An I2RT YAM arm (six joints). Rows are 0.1 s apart.
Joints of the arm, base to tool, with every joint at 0 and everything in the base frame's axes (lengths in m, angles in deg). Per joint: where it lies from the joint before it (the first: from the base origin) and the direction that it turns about. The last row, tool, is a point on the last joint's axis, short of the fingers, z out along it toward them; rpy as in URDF.
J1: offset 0 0 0.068 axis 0 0 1
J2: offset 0.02 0.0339 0.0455 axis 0 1 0
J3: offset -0.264 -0.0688 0 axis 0 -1 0
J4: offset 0.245 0.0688 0.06 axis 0 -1 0
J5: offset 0.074 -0.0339 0.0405 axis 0 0 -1
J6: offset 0.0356 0 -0.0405 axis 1 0 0
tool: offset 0 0 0 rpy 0 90 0
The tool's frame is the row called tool.
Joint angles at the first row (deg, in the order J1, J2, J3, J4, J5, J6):
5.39 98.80 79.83 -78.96 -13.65 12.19
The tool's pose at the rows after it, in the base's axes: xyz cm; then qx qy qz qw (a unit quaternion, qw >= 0):
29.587 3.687 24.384 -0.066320 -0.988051 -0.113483 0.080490
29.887 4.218 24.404 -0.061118 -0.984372 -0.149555 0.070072
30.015 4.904 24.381 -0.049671 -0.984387 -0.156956 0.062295
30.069 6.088 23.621 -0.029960 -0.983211 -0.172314 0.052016
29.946 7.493 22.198 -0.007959 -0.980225 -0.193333 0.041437
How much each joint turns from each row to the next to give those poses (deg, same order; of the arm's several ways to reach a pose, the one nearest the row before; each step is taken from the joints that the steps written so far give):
0.02 0.00 0.00 0.75 -0.68 0.00
0.50 0.00 -0.02 1.90 -3.95 -0.03
1.18 0.00 -0.04 1.26 -0.75 0.03
2.01 0.00 -1.77 3.61 -1.59 0.00
2.39 0.01 -3.37 5.55 -2.19 0.21

